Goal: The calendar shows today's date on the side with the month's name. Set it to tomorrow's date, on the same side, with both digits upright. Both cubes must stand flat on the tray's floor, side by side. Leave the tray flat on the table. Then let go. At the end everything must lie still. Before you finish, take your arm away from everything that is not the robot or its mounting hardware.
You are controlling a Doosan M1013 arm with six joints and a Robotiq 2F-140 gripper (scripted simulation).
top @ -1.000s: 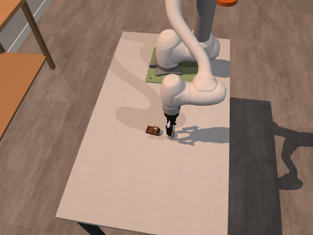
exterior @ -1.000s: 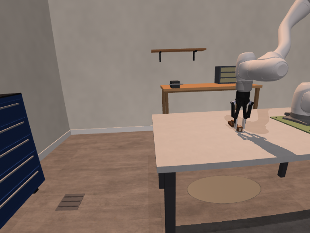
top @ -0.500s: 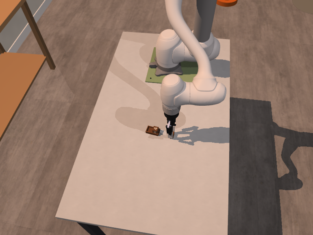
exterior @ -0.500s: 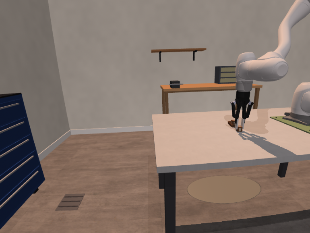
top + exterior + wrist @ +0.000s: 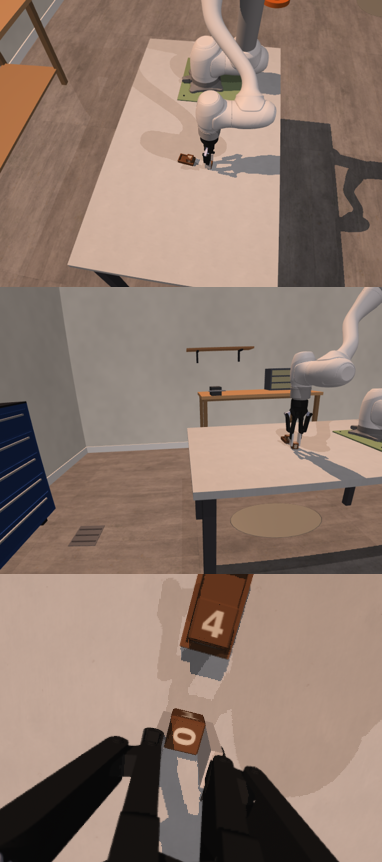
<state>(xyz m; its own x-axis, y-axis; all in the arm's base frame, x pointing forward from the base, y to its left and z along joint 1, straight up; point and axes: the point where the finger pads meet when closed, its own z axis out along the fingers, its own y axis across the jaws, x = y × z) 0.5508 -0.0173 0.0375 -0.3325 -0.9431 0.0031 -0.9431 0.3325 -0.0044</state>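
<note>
Right now the tray is 40 mm behind my hand, 100 mm to the right of it and 40 mm below it. Also, from my hand: brown digit cube 30 mm below.
</note>
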